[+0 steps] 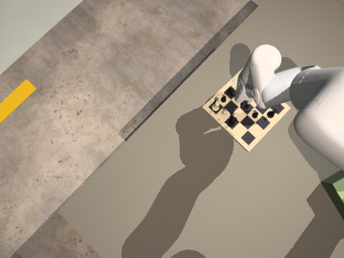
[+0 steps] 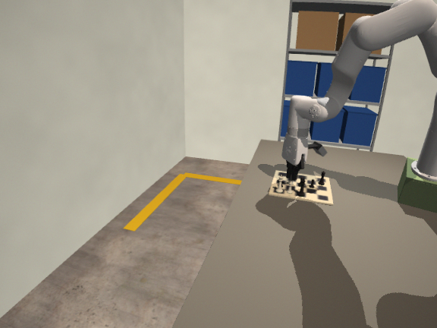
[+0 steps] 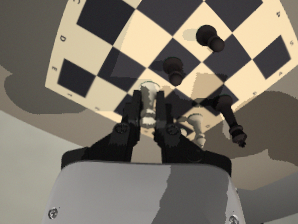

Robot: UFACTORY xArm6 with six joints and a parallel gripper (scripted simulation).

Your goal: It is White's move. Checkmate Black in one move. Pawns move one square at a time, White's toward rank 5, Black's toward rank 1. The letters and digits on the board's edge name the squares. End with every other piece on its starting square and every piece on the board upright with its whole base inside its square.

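My gripper is now 4 cm past the chessboard and 4 cm above it.
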